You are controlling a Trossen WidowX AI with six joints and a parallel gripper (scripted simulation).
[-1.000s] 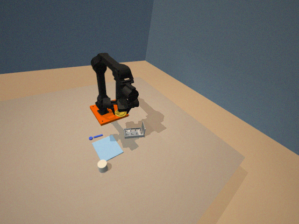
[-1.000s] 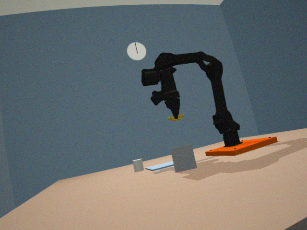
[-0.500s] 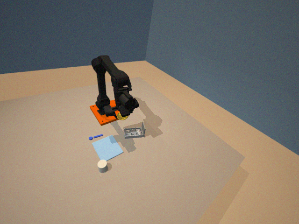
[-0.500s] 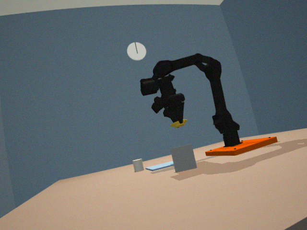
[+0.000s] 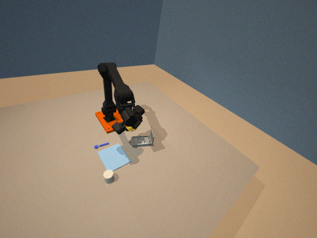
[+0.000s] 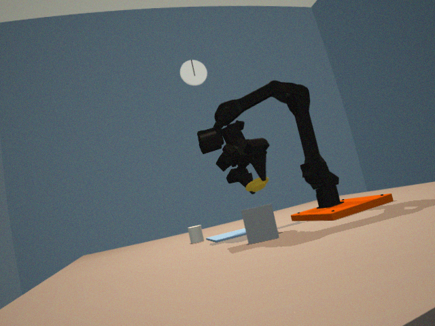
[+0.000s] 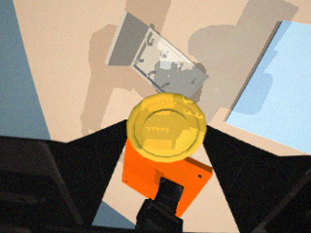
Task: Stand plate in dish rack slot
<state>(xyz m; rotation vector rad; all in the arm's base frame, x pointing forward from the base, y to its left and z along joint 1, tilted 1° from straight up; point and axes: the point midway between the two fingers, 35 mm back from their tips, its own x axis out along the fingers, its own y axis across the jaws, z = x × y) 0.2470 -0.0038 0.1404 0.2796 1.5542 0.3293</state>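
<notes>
The grey dish rack lies 5 cm ahead of my gripper tip, 4 cm to the left of it and 10 cm below it. Also, from my gripper tip: yellow plate: 1 cm above; then light blue mat: 3 cm ahead, 15 cm to the right, 12 cm below; then blue spoon: 8 cm behind, 17 cm to the right, 12 cm below.
</notes>
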